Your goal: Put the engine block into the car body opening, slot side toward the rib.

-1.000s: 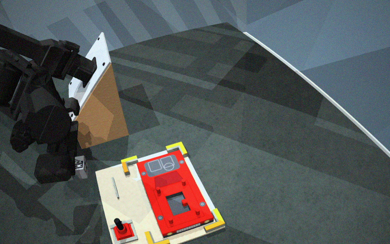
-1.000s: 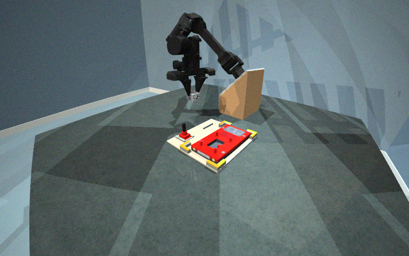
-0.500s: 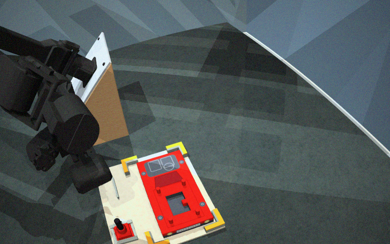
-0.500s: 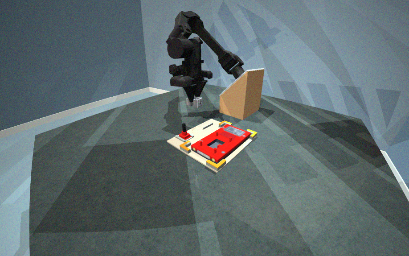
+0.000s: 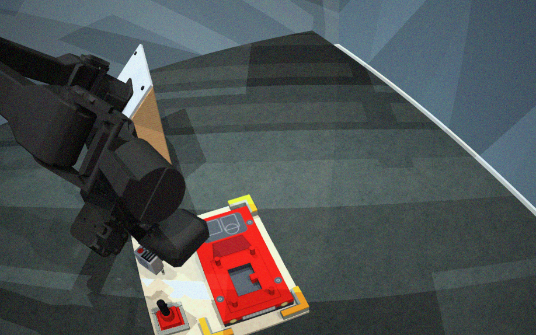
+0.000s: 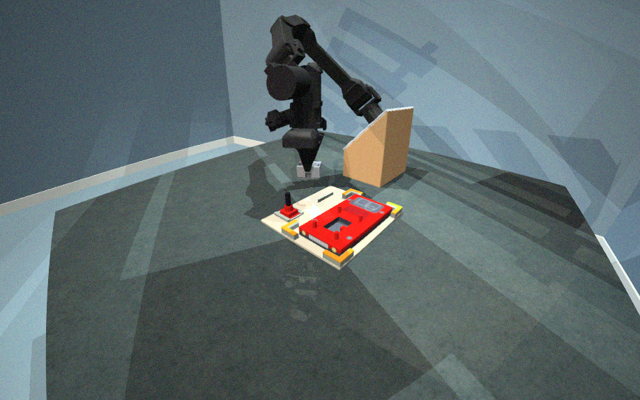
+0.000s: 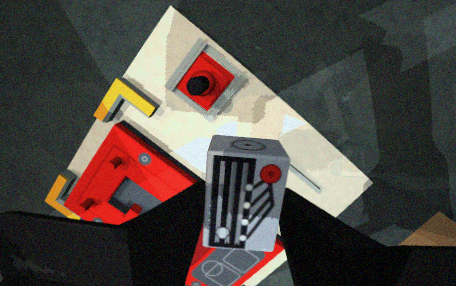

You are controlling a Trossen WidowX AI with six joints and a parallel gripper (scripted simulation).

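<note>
The grey bar is 10 cm below my gripper tip, 8 cm to the left of it and 1 cm behind it. Also, from my gripper tip: grey engine block 1 cm below.
</note>
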